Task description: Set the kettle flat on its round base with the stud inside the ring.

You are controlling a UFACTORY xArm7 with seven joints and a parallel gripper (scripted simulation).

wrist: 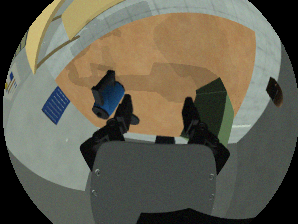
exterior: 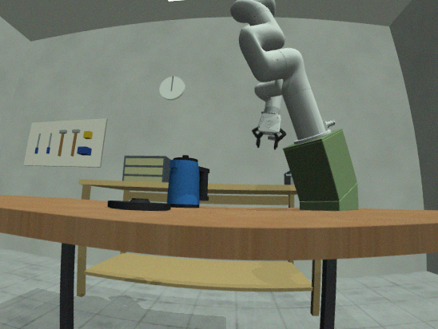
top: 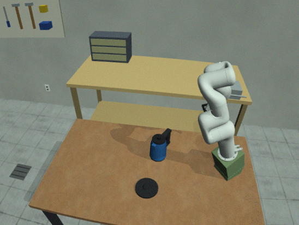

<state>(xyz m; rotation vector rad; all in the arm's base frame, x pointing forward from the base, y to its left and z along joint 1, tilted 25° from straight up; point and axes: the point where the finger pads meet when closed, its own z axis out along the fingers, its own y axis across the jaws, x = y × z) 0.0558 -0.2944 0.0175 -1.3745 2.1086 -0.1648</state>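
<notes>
The blue kettle is 33 cm ahead of my hand, 19 cm below it and 9 cm to the left of it. Round my hand: round black base (42 cm ahead, 41 cm to the left, 27 cm below).
</notes>
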